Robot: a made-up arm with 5 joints.
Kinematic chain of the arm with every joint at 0, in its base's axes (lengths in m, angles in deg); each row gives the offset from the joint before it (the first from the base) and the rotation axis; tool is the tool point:
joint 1: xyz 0 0 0.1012 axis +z
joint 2: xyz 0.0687 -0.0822 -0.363 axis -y
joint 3: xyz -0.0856 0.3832 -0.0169 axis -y
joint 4: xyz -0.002 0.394 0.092 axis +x
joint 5: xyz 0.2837 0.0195 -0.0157 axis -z
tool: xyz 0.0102 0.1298 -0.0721
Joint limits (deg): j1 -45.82..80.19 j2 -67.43..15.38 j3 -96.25..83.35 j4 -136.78..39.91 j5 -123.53..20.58
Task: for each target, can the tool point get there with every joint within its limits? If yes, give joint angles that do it. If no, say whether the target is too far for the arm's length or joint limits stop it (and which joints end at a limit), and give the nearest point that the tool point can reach.
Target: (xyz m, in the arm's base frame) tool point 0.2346 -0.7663 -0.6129
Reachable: no: joint limits stop it (at a limit: joint 1, joint 2, joint 4, joint 5) | nearest point 0.5961 0.1539 -0.4366 | short by 1.004 m
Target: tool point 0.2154 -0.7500 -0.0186
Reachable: no: joint limits stop it (at a limit: joint 1, joint 2, joint 4, joint 5) | nearest point 0.6289 0.1202 -0.1044 | short by 0.967 m
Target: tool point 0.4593 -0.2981 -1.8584
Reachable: no: too far | nearest point 0.4568 0.2972 -0.6236 | short by 1.371 m
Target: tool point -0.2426 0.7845 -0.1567
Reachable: yes | joints 30.68 -0.60 40.09 -20.05 -24.07
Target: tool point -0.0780 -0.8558 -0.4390
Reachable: no: joint limits stop it (at a limit: joint 1, joint 2, joint 3, joint 4, joint 5) | nearest point -0.5756 -0.1904 -0.3433 | short by 0.836 m
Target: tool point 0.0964 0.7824 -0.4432
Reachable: yes | joints -2.40 0.95 -62.23 -7.24 -54.80
